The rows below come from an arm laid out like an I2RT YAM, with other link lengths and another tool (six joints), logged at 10 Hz.
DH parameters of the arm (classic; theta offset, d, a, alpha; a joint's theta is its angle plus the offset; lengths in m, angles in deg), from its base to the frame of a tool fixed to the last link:
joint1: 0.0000 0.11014 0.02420 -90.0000
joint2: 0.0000 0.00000 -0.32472 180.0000
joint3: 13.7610 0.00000 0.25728 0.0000
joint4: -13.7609 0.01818 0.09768 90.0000
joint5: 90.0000 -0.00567 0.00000 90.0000
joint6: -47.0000 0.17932 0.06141 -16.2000
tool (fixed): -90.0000 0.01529 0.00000 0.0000
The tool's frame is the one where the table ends.
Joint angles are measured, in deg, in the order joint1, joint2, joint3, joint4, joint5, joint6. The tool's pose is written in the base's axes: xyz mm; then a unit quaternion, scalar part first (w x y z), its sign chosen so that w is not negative. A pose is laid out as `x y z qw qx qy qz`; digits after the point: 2 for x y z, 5 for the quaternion.
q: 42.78 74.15 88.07 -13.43 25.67 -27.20
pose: 395.07 200.74 607.88 0.40551 0.57630 0.45017 0.54844
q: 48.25 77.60 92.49 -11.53 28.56 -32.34
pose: 383.69 242.78 631.04 0.42136 0.53939 0.46254 0.56353
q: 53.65 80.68 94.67 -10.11 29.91 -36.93
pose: 369.56 292.60 634.13 0.42794 0.49982 0.49134 0.57064
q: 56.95 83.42 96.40 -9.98 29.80 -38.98
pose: 361.16 331.33 628.73 0.42409 0.47379 0.51681 0.57321
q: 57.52 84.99 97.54 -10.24 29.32 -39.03
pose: 362.84 345.41 624.83 0.41996 0.46834 0.52552 0.57281
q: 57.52 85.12 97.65 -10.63 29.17 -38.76
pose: 363.47 346.73 622.91 0.41805 0.46892 0.52798 0.57147
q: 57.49 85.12 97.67 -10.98 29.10 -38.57
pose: 363.85 346.91 621.46 0.41706 0.46963 0.52969 0.57003
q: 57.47 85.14 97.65 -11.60 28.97 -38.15
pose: 364.55 347.65 618.23 0.41468 0.47114 0.53312 0.56732
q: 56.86 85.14 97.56 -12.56 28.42 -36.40
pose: 369.09 345.00 612.75 0.40569 0.48063 0.53470 0.56437
